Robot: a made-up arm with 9 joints. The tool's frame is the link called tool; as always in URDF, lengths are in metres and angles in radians. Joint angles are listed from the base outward. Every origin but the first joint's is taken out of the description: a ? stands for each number. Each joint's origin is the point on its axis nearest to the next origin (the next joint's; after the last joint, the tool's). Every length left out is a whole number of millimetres.
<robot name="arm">
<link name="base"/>
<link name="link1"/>
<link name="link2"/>
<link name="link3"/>
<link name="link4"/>
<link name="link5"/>
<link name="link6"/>
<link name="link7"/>
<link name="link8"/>
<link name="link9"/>
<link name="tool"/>
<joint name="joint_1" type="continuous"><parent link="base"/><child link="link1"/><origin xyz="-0.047 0.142 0.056" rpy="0 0 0"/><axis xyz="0 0 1"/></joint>
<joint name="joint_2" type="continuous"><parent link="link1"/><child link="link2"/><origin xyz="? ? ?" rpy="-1.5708 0 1.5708"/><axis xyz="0 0 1"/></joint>
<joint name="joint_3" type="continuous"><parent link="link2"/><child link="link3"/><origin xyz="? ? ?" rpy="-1.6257 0.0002 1.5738"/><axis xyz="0 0 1"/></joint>
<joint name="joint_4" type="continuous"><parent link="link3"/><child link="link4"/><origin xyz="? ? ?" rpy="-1.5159 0 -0.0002"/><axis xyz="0 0 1"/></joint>
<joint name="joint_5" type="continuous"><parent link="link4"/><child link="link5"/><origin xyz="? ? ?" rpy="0 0 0"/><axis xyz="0 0 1"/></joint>
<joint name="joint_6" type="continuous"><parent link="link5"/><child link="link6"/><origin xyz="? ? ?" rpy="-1.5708 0 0.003"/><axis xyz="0 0 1"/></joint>
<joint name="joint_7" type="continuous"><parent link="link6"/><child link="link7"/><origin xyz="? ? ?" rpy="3.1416 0 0"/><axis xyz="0 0 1"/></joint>
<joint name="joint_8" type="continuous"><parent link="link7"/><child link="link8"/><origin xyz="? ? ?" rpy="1.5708 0 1.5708"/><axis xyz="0 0 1"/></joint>
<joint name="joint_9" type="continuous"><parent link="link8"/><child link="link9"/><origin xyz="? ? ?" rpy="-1.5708 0 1.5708"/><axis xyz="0 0 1"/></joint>
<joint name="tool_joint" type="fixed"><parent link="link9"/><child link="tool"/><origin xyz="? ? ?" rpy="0 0 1.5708"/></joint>
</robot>
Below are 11 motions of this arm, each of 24 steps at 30 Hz.
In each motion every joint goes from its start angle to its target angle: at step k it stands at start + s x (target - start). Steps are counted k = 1, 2, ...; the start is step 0. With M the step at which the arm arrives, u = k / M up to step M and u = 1 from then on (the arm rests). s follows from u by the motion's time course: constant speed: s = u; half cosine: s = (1 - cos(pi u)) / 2; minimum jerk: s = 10 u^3 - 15 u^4 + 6 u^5.
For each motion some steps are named. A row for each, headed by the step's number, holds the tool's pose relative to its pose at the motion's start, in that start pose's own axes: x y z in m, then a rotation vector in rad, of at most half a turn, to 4 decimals.
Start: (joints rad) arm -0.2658 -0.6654 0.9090 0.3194 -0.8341 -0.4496 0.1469 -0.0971 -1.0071
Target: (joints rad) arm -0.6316 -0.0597 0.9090 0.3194 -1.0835 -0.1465 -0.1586 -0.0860 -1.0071
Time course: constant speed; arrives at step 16
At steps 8, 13, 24:
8: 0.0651 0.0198 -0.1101 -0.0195 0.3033 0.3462
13: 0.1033 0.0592 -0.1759 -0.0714 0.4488 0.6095
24: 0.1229 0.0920 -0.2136 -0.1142 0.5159 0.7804

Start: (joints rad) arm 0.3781 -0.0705 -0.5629 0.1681 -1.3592 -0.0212 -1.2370 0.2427 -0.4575
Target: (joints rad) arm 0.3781 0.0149 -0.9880 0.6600 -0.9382 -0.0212 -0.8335 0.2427 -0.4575
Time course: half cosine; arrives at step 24
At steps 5, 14, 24:
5: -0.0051 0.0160 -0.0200 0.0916 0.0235 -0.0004
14: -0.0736 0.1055 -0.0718 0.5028 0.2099 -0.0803
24: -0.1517 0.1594 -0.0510 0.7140 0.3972 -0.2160

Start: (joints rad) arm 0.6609 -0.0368 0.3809 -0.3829 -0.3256 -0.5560 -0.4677 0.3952 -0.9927
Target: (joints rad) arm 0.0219 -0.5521 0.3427 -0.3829 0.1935 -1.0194 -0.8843 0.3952 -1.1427
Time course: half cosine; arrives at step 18
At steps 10, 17, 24:
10: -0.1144 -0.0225 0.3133 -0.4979 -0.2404 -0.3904
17: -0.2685 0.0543 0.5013 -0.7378 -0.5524 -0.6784
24: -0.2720 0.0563 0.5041 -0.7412 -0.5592 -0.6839

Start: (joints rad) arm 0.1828 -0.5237 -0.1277 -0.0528 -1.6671 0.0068 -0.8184 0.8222 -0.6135
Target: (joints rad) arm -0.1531 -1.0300 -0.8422 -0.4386 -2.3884 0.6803 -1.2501 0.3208 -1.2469
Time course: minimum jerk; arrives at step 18
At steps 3, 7, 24:
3: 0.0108 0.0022 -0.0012 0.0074 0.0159 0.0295
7: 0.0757 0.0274 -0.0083 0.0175 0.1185 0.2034
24: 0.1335 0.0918 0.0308 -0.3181 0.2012 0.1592

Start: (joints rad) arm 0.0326 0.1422 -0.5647 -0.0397 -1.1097 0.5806 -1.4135 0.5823 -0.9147
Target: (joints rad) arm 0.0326 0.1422 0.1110 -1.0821 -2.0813 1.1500 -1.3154 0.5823 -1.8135
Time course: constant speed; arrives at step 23
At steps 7, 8, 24:
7: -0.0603 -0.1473 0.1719 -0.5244 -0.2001 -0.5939
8: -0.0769 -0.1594 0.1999 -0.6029 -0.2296 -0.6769
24: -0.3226 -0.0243 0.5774 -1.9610 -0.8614 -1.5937

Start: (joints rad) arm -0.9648 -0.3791 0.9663 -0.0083 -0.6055 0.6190 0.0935 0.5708 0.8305
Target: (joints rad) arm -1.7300 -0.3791 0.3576 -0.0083 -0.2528 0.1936 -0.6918 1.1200 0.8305
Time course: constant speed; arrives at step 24
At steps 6, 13, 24:
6: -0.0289 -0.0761 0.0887 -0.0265 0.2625 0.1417
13: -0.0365 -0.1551 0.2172 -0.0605 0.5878 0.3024
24: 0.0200 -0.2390 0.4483 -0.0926 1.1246 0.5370

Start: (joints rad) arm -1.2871 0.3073 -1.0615 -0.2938 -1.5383 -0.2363 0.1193 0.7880 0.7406
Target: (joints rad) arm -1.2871 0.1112 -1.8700 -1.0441 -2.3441 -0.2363 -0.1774 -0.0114 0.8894
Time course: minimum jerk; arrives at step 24
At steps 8, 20, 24:
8: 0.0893 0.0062 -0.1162 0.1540 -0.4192 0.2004
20: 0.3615 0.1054 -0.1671 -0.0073 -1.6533 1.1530
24: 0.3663 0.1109 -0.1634 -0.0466 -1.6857 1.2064

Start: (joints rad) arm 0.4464 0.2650 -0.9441 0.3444 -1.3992 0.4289 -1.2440 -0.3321 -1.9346
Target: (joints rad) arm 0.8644 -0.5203 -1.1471 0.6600 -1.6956 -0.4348 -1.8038 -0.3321 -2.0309
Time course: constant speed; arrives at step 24
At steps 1, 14, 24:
1: -0.0026 0.0156 -0.0106 0.0301 0.0157 0.0295
14: -0.0681 0.2329 -0.0988 0.3907 0.2040 0.4489
24: -0.1604 0.3893 -0.1072 0.6124 0.3322 0.8167

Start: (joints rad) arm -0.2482 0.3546 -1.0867 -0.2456 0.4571 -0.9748 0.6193 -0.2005 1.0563
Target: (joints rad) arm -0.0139 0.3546 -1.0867 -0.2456 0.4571 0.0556 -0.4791 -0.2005 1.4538
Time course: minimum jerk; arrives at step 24
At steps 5, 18, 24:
5: -0.0126 0.0224 -0.0057 0.1191 0.0508 -0.0076
18: -0.0744 0.1923 0.0923 1.7798 0.3958 -0.0290
24: -0.0717 0.1868 0.1089 1.9949 0.4049 -0.0334

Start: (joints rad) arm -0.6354 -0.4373 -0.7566 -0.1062 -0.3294 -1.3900 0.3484 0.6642 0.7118
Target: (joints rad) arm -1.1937 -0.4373 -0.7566 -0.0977 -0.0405 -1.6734 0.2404 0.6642 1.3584
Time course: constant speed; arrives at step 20
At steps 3, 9, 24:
3: 0.0322 -0.0371 0.0531 -0.1135 0.0025 0.1403
9: 0.1024 -0.0898 0.1701 -0.3435 0.0292 0.4179
24: 0.2372 -0.1030 0.4053 -0.7769 0.1586 0.9025

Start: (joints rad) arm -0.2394 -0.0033 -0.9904 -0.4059 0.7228 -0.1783 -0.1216 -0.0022 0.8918
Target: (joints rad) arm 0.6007 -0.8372 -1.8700 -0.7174 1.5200 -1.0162 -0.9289 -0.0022 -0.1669
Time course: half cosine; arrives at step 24
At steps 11, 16, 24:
11: 0.0806 0.0202 -0.2658 0.5534 0.2776 -0.4465
16: 0.1749 0.1182 -0.3982 0.7621 0.7392 -0.5804
24: 0.2454 0.2309 -0.4508 0.7284 1.1612 -0.5530

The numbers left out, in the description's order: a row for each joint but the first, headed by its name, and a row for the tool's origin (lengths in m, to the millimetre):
joint_2: -0.033 0.018 0
joint_3: 0.055 0.012 0
joint_4: -0.02 -0.222 0
joint_5: 0.048 -0.339 0
joint_6: 0.001 -0.206 0
joint_7: -0.071 0.062 0
joint_8: 0.036 0.006 0
joint_9: 0.155 0.067 0
tool: 0.014 -0.015 0

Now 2 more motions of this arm.
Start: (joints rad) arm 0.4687 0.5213 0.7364 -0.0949 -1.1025 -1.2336 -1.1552 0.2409 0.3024
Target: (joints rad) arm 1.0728 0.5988 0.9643 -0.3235 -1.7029 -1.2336 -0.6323 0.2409 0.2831
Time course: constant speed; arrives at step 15
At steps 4, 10, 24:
4: 0.0333 0.0068 -0.0069 -0.1702 -0.2776 0.0704
10: 0.0845 0.0418 0.0299 -0.4344 -0.6341 0.2110
24: 0.1220 0.1045 0.0821 -0.6467 -0.8624 0.3674

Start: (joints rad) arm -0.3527 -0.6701 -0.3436 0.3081 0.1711 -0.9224 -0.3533 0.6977 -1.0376
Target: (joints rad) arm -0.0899 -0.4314 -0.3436 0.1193 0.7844 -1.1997 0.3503 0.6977 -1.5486
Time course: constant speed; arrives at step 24
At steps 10, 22, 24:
10: 0.0053 0.0888 -0.0400 0.1915 -0.1201 -0.4576
22: 0.0064 0.1931 -0.0697 0.4719 -0.2423 -0.9815
24: 0.0059 0.2093 -0.0722 0.5255 -0.2594 -1.0647

